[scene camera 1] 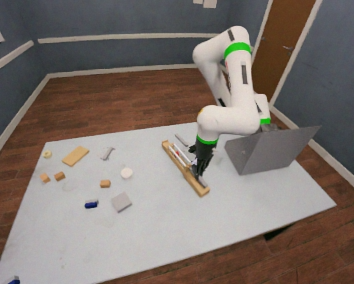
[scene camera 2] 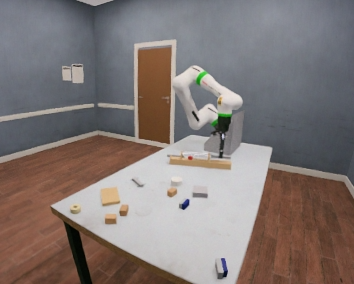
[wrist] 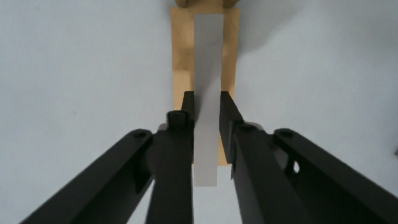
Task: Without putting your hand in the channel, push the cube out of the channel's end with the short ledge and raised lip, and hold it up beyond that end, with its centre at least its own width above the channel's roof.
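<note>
A thin grey stick is visible in the pictures, together with my gripper.
</note>
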